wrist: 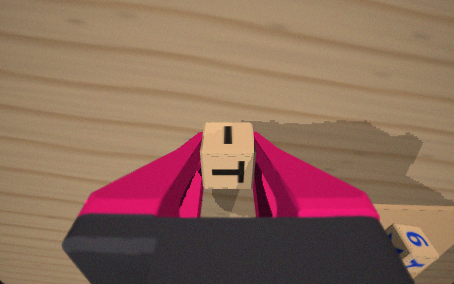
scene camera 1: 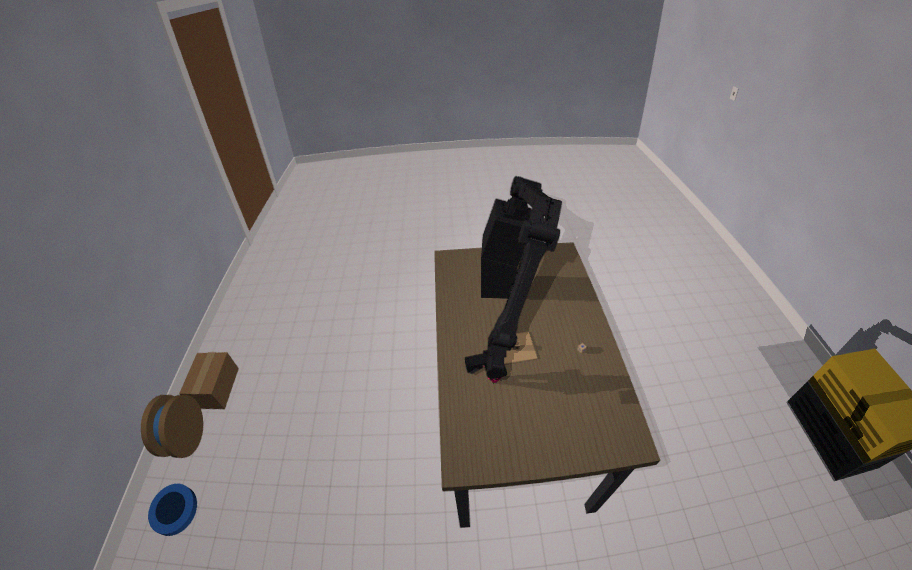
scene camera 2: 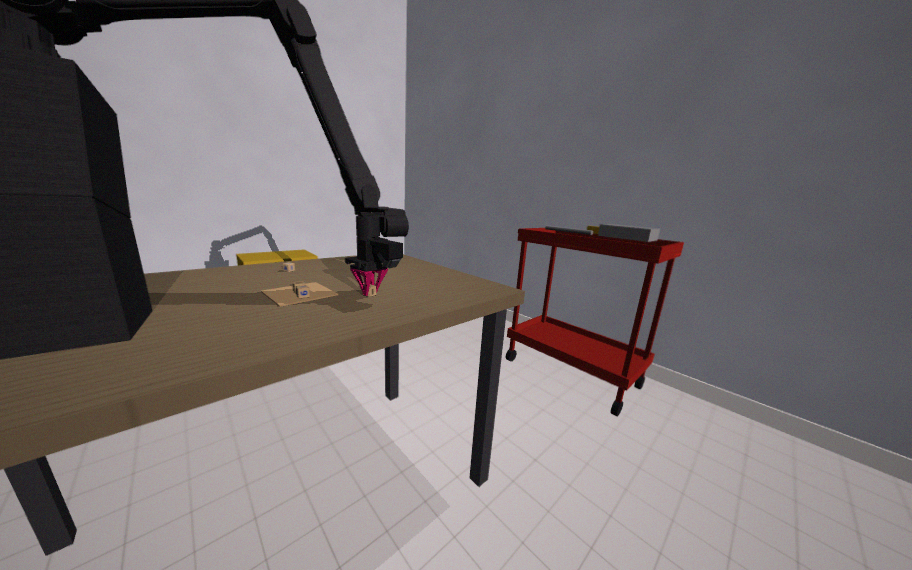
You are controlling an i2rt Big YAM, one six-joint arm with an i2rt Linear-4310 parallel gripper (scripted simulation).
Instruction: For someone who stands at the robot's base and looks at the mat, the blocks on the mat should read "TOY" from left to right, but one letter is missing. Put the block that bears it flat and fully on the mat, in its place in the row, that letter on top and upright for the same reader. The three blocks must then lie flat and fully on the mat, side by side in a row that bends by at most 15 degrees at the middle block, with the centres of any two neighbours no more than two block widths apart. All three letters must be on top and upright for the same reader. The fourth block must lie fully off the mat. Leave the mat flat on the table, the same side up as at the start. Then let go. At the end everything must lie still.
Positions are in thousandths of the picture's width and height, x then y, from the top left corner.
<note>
I see my gripper (scene camera 2: 405, 517) and a tan mat (scene camera 2: 311, 520).
My gripper also shows in the wrist view (wrist: 503, 498).
</note>
